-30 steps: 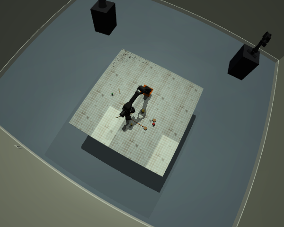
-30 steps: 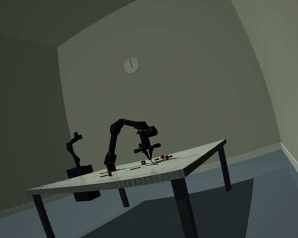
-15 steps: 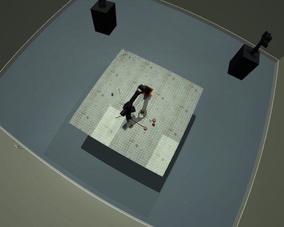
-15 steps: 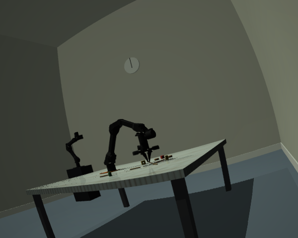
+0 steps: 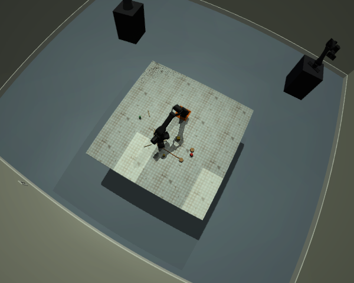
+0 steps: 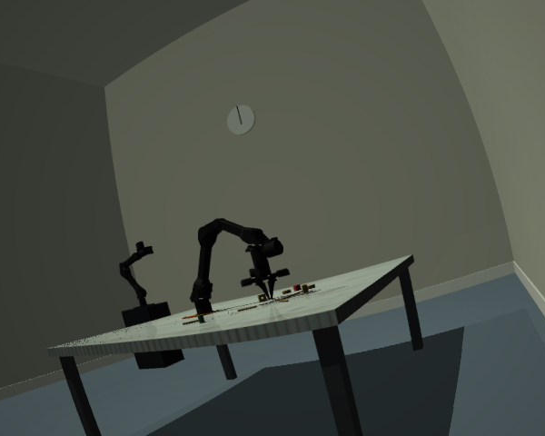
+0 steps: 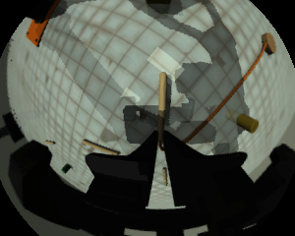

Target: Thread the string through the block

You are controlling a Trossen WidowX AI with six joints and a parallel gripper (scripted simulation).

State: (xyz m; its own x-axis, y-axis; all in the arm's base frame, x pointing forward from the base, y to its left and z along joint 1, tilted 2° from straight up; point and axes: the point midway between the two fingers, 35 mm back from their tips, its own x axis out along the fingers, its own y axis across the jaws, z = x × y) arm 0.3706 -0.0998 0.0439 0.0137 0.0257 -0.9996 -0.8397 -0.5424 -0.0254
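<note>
The yellow wooden block lies 100 mm behind my gripper tip and 150 mm to the left of it. Also, from my gripper tip: green piece: 150 mm behind, 300 mm to the right; then round wooden disc: 50 mm behind, 320 mm to the left, 10 mm below; then round wooden button: 90 mm ahead, 260 mm to the left, 10 mm below.
</note>
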